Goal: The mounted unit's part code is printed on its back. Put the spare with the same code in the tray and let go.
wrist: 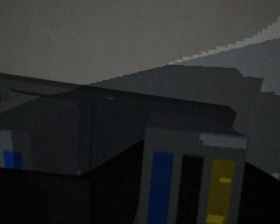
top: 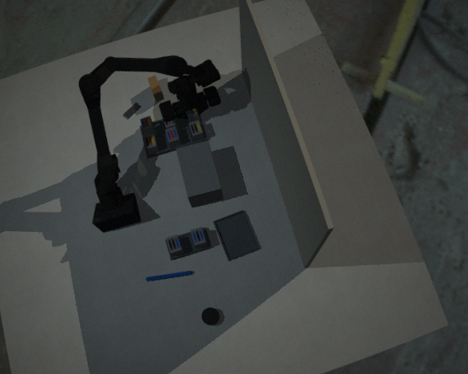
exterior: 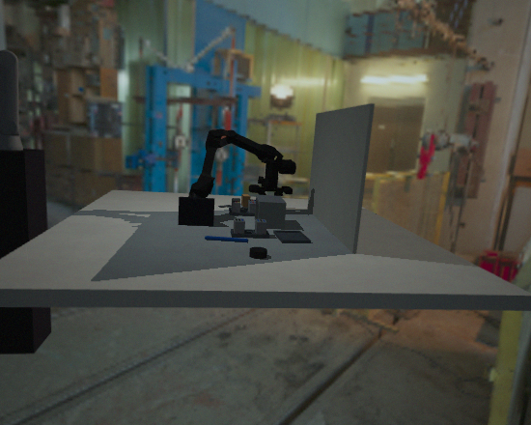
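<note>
Now: the dark flat tray 420 mm to the right of my gripper tip, 20 mm ahead of it and 10 mm below it. From my gripper tip the other things lie so: brown block 140 mm to the left, 90 mm behind, 10 mm above; then grey box 210 mm to the right, 30 mm behind, 30 mm above; then grey spare 30 mm above.
</note>
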